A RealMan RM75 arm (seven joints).
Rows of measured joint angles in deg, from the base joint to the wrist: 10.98, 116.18, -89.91, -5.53, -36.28, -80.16, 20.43; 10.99, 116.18, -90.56, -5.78, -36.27, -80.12, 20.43; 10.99, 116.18, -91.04, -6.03, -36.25, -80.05, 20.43; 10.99, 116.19, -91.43, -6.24, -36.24, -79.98, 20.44; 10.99, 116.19, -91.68, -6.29, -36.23, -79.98, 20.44; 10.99, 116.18, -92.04, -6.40, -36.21, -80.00, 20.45; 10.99, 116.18, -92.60, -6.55, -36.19, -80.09, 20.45; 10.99, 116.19, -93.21, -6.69, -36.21, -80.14, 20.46; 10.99, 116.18, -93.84, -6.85, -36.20, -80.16, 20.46
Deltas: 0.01, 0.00, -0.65, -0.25, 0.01, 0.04, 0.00; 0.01, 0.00, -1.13, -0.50, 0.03, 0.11, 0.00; 0.01, 0.01, -1.52, -0.71, 0.04, 0.18, 0.01; 0.01, 0.01, -1.77, -0.76, 0.05, 0.18, 0.01; 0.01, 0.00, -2.13, -0.87, 0.07, 0.16, 0.02; 0.01, 0.00, -2.69, -1.02, 0.09, 0.07, 0.02; 0.01, 0.01, -3.30, -1.16, 0.07, 0.02, 0.03; 0.01, 0.00, -3.93, -1.32, 0.08, 0.00, 0.03
